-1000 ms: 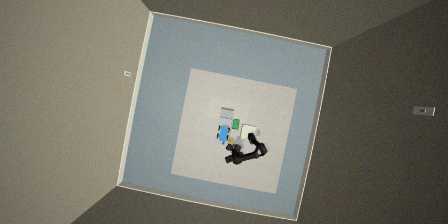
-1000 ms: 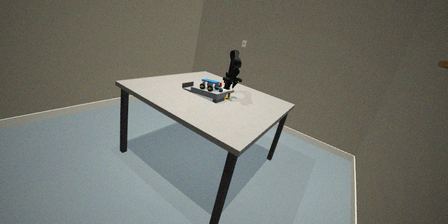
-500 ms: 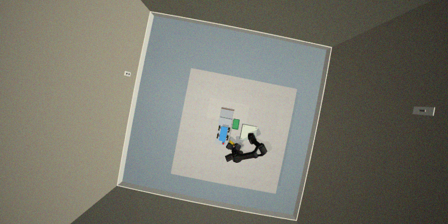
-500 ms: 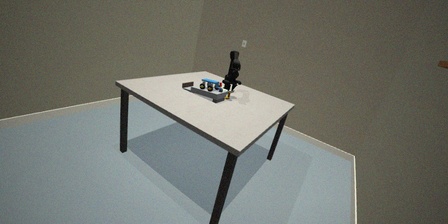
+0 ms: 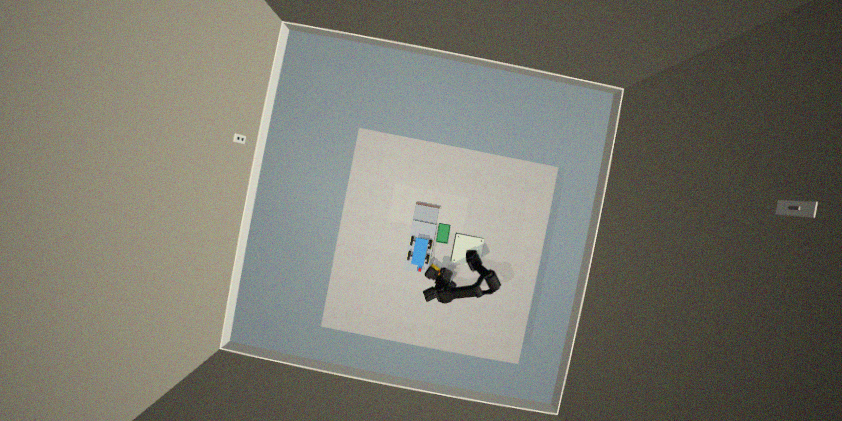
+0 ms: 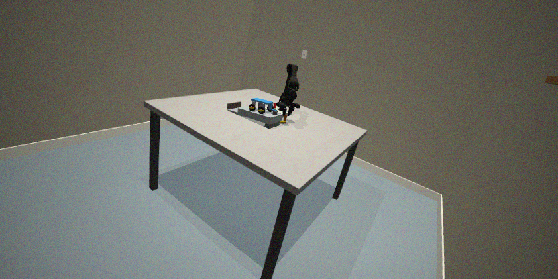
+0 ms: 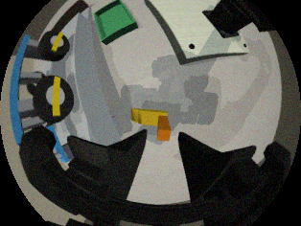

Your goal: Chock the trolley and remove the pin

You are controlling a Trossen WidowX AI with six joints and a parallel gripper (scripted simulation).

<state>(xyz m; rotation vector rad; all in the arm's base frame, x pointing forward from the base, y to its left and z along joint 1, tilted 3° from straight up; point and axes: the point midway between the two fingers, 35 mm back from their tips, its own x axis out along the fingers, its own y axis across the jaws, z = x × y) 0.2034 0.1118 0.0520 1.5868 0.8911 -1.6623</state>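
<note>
The yellow chock lies 40 mm below my gripper tip, 20 mm ahead of it and 10 mm to the right of it. Also, from my gripper tip: blue trolley 160 mm to the right, 120 mm ahead, 50 mm above; then red-headed stop pin 120 mm ahead, 70 mm above, 50 mm to the right; then grey ramp 160 mm to the right, 120 mm ahead, 10 mm below.
</note>
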